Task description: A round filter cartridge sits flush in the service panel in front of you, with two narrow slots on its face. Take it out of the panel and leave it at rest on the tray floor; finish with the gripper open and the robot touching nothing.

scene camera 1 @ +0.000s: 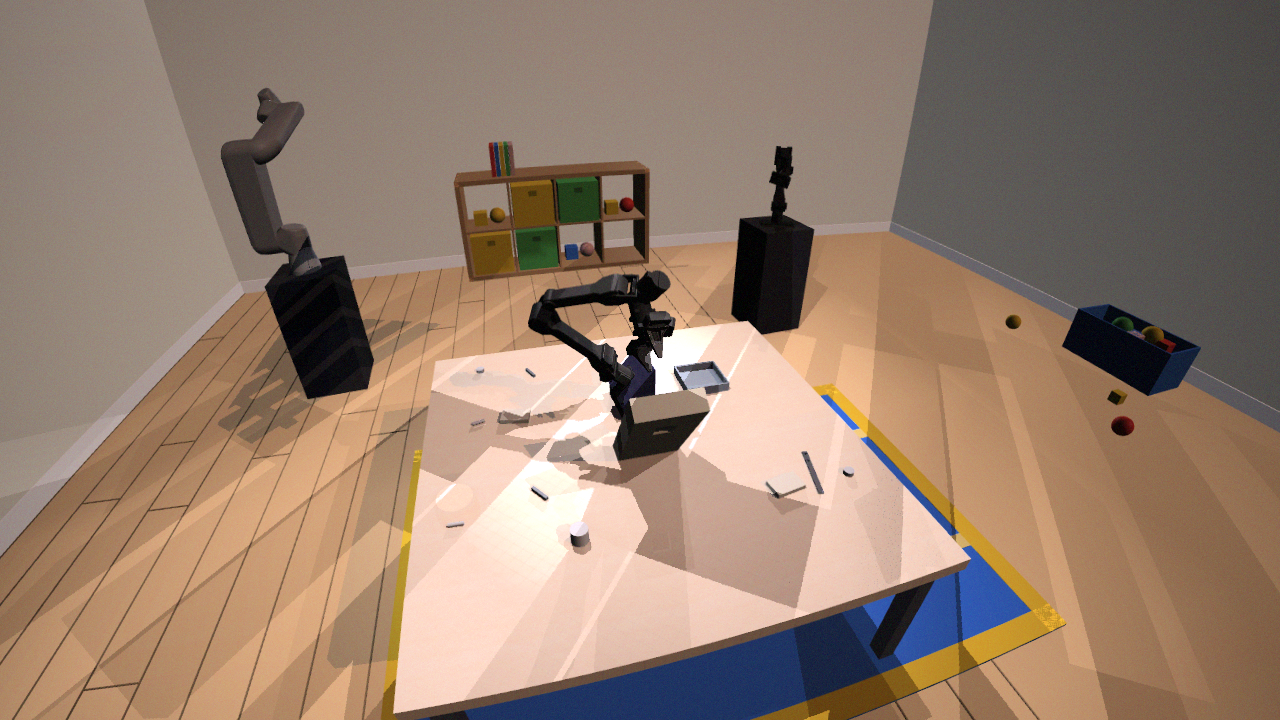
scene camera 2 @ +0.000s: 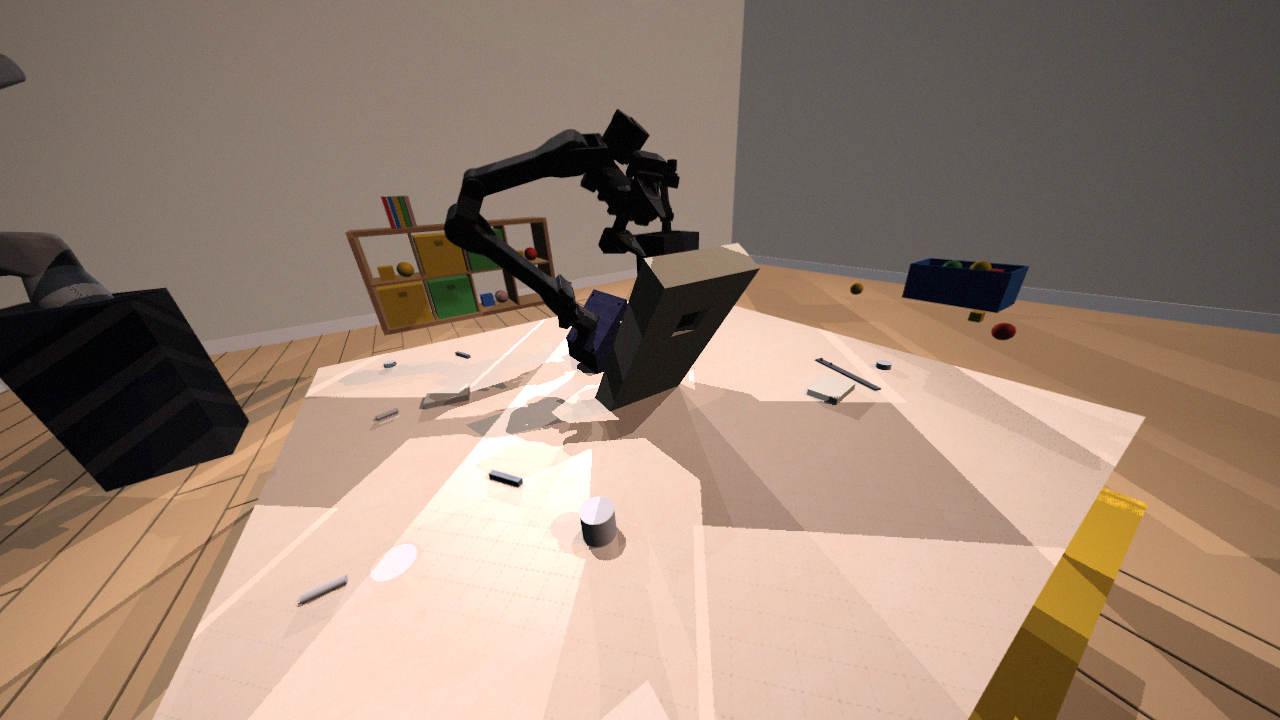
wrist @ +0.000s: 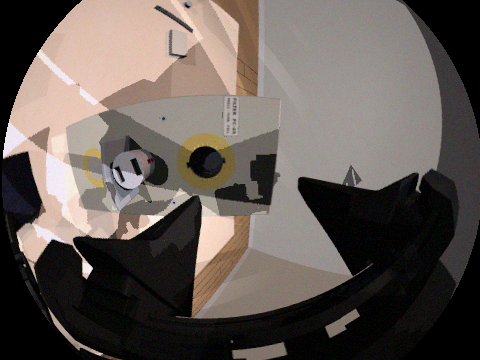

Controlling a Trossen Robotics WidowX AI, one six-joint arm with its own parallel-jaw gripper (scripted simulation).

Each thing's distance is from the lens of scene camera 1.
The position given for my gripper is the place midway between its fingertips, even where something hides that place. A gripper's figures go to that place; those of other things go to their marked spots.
my gripper point(scene camera 1: 655, 364): 126 cm
service panel point(scene camera 1: 660, 423): 118 cm
